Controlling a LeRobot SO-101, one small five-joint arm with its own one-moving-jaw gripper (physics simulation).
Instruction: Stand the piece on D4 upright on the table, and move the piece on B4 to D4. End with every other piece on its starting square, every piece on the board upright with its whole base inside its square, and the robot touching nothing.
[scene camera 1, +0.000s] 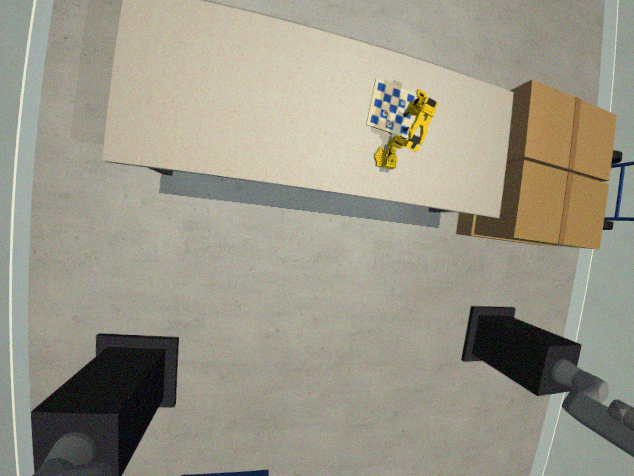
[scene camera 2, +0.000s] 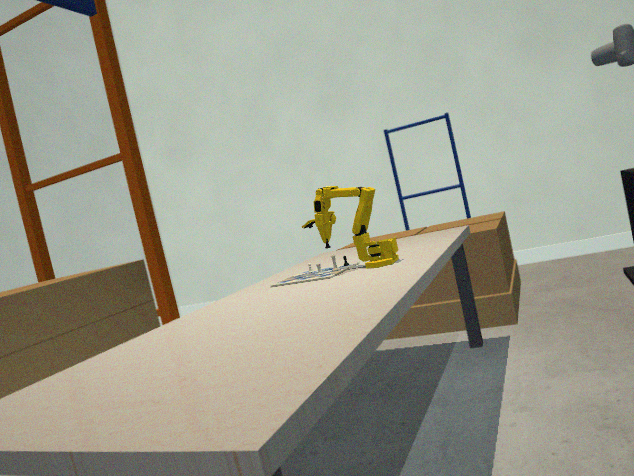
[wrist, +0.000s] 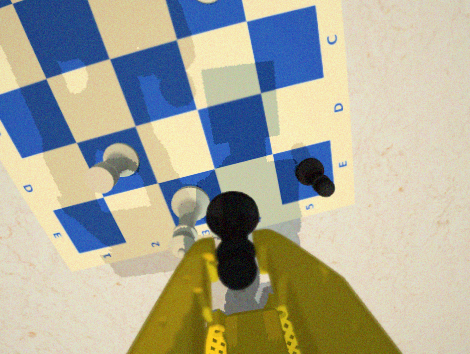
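My gripper is shut on a black pawn, near upright, held well above the board. The held black pawn is drawn over the E3–E4 edge in the wrist view; the square below it is unclear. D4 shows bare blue, partly shadowed. A white piece shows its base edge on B4 at the top of the wrist view. One white piece stands on D2, another white piece on E3. A second black pawn stands on E5.
The board lies on the long pale table. The yellow arm reaches over its right side in scene camera 1, with its base beside the board. Cardboard boxes stand at the table's right end.
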